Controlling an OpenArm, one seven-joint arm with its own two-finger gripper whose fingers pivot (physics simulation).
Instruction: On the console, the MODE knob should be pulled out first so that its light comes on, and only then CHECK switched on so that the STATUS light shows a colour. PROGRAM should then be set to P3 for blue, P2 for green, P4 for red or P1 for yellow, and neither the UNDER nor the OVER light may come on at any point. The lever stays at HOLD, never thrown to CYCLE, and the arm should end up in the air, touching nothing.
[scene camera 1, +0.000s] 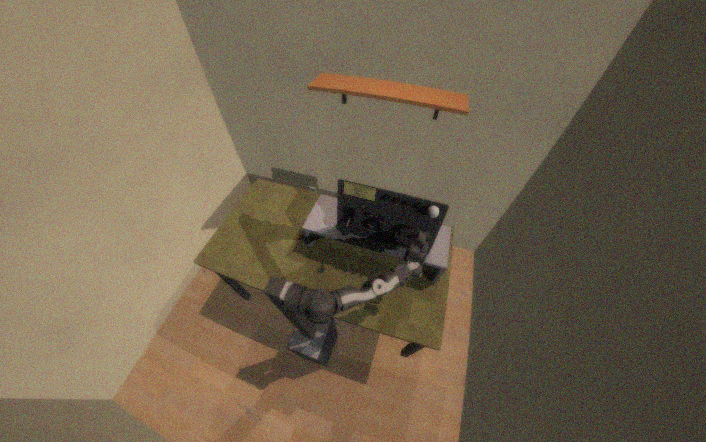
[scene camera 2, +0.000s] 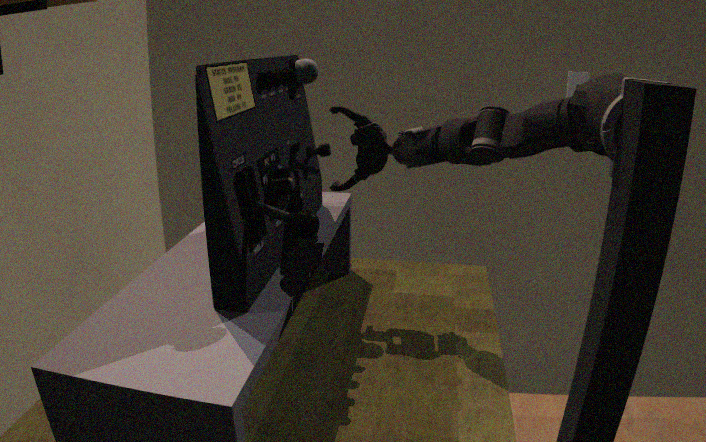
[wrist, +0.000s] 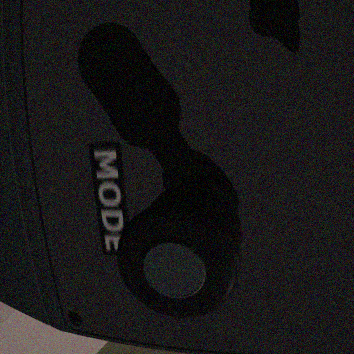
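Note:
The dark console (scene camera 1: 395, 205) (scene camera 2: 229, 137) (wrist: 300, 200) stands upright. Its MODE label (wrist: 108, 200) shows in the wrist view, beside the round face of the MODE knob (wrist: 175, 271); this knob (scene camera 2: 324, 149) also juts from the panel in scene camera 2. Dark shadow covers the panel around it, and no lit MODE light shows. A pale, uncoloured ball lamp (scene camera 1: 434, 211) (scene camera 2: 306, 70) sits at the upper right. The lever's black ball (scene camera 2: 303, 226) hangs low, away from the CYCLE label (scene camera 2: 238, 160). CHECK and PROGRAM settings are too dark to read. My gripper (scene camera 2: 334, 148) is open and empty, its fingertips just in front of the MODE knob.
A yellow note (scene camera 1: 359, 191) (scene camera 2: 231, 91) is on the console's upper left. The console stands on a pale plinth (scene camera 1: 316, 217) (scene camera 2: 156, 338) on the table (scene camera 1: 276, 197) (scene camera 2: 442, 291). An orange shelf (scene camera 1: 390, 91) is on the wall above. My arm (scene camera 1: 359, 296) (scene camera 2: 453, 137) reaches over the table.

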